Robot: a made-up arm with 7 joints. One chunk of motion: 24 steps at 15 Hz.
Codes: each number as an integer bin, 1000 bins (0 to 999) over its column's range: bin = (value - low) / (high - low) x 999, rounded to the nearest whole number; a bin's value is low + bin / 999 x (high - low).
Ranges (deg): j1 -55..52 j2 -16..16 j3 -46..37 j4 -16..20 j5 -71..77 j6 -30..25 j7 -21..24
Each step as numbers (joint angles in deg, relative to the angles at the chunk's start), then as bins.
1 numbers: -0.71 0.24 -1.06 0.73 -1.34 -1.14 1.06
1 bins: 507 507 541 464 470 524 490
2 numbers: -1.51 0.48 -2.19 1.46 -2.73 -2.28 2.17
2 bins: 499 514 527 485 461 503 514
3 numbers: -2.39 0.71 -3.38 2.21 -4.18 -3.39 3.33
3 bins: 491 522 513 505 451 483 540
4 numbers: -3.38 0.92 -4.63 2.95 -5.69 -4.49 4.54
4 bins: 482 528 498 526 441 463 567
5 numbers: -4.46 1.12 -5.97 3.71 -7.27 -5.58 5.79
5 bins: 472 534 482 547 430 444 595
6 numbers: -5.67 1.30 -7.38 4.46 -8.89 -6.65 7.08
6 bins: 461 540 465 568 419 424 623
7 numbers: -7.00 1.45 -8.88 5.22 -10.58 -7.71 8.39
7 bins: 448 545 447 589 408 405 652
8 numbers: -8.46 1.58 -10.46 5.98 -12.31 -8.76 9.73
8 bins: 435 549 428 610 396 386 682
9 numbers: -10.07 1.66 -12.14 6.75 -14.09 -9.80 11.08
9 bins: 419 551 408 631 384 367 712
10 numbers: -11.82 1.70 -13.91 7.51 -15.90 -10.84 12.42
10 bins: 403 553 386 652 372 348 742
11 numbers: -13.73 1.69 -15.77 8.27 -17.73 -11.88 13.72
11 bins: 385 552 364 673 360 329 771
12 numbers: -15.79 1.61 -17.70 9.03 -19.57 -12.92 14.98
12 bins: 366 550 341 695 347 310 799
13 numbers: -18.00 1.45 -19.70 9.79 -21.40 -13.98 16.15
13 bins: 345 545 317 716 335 291 825
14 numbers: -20.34 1.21 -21.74 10.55 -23.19 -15.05 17.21
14 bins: 324 537 292 737 323 272 848
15 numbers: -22.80 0.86 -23.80 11.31 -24.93 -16.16 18.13
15 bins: 301 526 267 758 311 251 869
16 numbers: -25.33 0.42 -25.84 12.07 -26.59 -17.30 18.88
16 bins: 277 513 243 779 300 231 885
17 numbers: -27.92 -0.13 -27.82 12.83 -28.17 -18.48 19.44
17 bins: 253 495 219 800 289 209 898
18 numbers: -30.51 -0.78 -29.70 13.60 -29.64 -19.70 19.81
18 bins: 229 475 196 821 279 187 906
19 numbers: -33.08 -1.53 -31.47 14.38 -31.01 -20.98 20.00
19 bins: 205 452 175 843 270 164 910
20 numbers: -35.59 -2.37 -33.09 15.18 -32.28 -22.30 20.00
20 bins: 181 426 155 865 261 140 910
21 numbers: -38.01 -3.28 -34.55 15.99 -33.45 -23.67 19.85
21 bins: 159 397 138 888 253 115 907
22 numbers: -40.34 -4.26 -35.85 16.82 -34.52 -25.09 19.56
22 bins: 137 367 122 911 246 89 900
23 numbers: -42.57 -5.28 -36.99 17.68 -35.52 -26.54 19.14
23 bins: 116 335 108 935 239 63 891
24 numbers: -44.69 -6.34 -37.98 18.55 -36.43 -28.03 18.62
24 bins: 96 302 97 959 233 36 880
